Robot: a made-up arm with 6 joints. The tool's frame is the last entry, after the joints.
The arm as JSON. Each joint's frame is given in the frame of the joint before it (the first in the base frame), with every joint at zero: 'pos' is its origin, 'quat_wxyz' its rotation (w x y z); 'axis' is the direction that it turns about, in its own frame. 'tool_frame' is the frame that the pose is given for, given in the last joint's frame.
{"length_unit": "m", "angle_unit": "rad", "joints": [
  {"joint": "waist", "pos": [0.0, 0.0, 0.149], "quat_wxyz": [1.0, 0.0, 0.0, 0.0], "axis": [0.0, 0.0, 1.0]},
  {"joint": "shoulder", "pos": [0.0, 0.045, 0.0], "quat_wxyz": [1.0, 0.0, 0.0, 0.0], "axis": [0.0, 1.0, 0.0]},
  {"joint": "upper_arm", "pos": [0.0, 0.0, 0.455], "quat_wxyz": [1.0, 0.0, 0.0, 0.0], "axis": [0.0, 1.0, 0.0]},
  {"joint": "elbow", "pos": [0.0, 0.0, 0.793], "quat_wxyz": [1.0, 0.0, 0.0, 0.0], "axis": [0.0, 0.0, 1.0]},
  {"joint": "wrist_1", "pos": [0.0, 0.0, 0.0], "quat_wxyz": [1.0, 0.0, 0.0, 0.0], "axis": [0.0, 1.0, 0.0]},
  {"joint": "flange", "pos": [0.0, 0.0, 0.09], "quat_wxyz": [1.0, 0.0, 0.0, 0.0], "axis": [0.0, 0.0, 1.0]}
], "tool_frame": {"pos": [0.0, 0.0, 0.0], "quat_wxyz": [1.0, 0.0, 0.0, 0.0]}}
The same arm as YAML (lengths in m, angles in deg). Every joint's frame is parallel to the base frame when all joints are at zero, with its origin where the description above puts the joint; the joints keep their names.
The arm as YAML. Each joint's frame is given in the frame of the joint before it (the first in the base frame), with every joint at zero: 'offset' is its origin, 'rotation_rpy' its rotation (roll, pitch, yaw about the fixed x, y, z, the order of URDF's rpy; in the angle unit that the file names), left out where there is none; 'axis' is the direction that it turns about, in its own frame. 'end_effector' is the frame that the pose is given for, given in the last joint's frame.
length_unit: m
angle_unit: deg
chain:
  - id: waist
    offset: [0.0, 0.0, 0.149]
    axis: [0.0, 0.0, 1.0]
  - id: shoulder
    offset: [0.0, 0.045, 0.0]
    axis: [0.0, 1.0, 0.0]
  - id: upper_arm
    offset: [0.0, 0.0, 0.455]
    axis: [0.0, 1.0, 0.0]
  - id: elbow
    offset: [0.0, 0.0, 0.793]
    axis: [0.0, 0.0, 1.0]
  - id: wrist_1
    offset: [0.0, 0.0, 0.0]
    axis: [0.0, 1.0, 0.0]
  - id: flange
    offset: [0.0, 0.0, 0.09]
    axis: [0.0, 0.0, 1.0]
end_effector:
  offset: [0.0, 0.0, 0.0]

